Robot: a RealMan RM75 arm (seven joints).
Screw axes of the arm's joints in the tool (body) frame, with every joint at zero. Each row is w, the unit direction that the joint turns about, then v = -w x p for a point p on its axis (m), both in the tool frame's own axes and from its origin. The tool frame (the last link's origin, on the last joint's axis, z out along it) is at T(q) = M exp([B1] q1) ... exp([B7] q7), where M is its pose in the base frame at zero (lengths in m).
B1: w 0 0 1 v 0 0 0
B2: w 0 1 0 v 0.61 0 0
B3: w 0 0 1 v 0 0 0
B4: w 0 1 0 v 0.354 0 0
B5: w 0 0 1 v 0 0 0
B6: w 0 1 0 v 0.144 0 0
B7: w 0 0 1 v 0 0 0
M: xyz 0 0 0.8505 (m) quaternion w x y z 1 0 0 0
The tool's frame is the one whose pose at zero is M.
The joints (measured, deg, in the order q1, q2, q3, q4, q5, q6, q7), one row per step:
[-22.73, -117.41, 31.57, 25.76, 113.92, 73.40, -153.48]
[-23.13, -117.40, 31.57, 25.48, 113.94, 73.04, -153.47]
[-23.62, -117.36, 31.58, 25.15, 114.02, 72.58, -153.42]
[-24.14, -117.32, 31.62, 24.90, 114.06, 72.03, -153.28]
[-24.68, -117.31, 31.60, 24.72, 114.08, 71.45, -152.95]
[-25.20, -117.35, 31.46, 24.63, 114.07, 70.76, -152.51]
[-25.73, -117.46, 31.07, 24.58, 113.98, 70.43, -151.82]
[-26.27, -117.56, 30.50, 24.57, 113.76, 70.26, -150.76]
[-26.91, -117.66, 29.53, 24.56, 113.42, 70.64, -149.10]
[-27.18, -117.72, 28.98, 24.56, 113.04, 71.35, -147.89]
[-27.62, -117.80, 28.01, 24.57, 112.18, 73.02, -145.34]
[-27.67, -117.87, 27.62, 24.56, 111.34, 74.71, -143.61]
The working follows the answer.
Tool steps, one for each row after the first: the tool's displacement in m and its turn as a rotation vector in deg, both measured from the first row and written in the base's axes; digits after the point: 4 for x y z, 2 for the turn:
[0.0012, 0.0022, -0.0009, -0.02, 0.07, -0.06]
[0.0025, 0.0048, -0.0018, -0.05, 0.27, -0.16]
[0.0038, 0.0079, -0.0024, 0.01, 0.63, -0.36]
[0.0053, 0.0114, -0.0028, 0.22, 1.11, -0.71]
[0.0066, 0.0152, -0.0028, 0.64, 1.68, -1.03]
[0.0090, 0.0188, -0.0028, 1.20, 1.99, -1.67]
[0.0117, 0.0228, -0.0020, 2.04, 2.31, -2.61]
[0.0160, 0.0271, -0.0004, 3.18, 2.42, -4.24]
[0.0193, 0.0287, 0.0006, 3.85, 2.23, -5.56]
[0.0257, 0.0312, 0.0029, 5.20, 1.81, -8.41]
[0.0305, 0.0308, 0.0041, 5.96, 1.10, -10.55]

Tool pose at each row, in the base's axes (x y z in m, rotation vector in deg; rounded; the steps above come from the unrounded poses):
[-0.3545, 0.2984, -0.0069, -75.00, -144.08, -56.72]
[-0.3533, 0.3006, -0.0077, -75.10, -144.02, -56.64]
[-0.3521, 0.3032, -0.0087, -75.28, -143.86, -56.44]
[-0.3507, 0.3063, -0.0092, -75.60, -143.46, -56.24]
[-0.3492, 0.3098, -0.0096, -76.10, -142.80, -56.10]
[-0.3479, 0.3136, -0.0097, -76.52, -141.90, -56.12]
[-0.3456, 0.3172, -0.0097, -77.28, -140.94, -56.60]
[-0.3428, 0.3212, -0.0089, -78.37, -139.61, -57.42]
[-0.3385, 0.3255, -0.0073, -80.26, -137.86, -58.88]
[-0.3353, 0.3271, -0.0063, -81.81, -136.83, -60.04]
[-0.3288, 0.3296, -0.0039, -85.19, -134.59, -62.40]
[-0.3240, 0.3292, -0.0027, -87.74, -133.32, -64.26]

